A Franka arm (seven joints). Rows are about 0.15 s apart.
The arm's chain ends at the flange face. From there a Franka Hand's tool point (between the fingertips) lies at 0.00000 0.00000 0.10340 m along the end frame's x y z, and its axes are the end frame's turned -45 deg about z.
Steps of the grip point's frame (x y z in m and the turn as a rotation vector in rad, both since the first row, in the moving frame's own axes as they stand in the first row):
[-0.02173 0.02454 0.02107 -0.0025 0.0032 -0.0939]
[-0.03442 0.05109 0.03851 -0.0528 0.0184 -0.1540]
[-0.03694 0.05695 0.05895 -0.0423 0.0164 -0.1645]
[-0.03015 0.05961 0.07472 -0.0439 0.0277 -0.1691]
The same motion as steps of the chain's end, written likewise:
[0.00157 0.03279 0.02107 0.0005 0.0040 -0.0939]
[0.00641 0.05836 0.03867 -0.0243 0.0503 -0.1540]
[0.00972 0.06486 0.05906 -0.0183 0.0415 -0.1645]
[0.01552 0.06273 0.07486 -0.0115 0.0506 -0.1691]

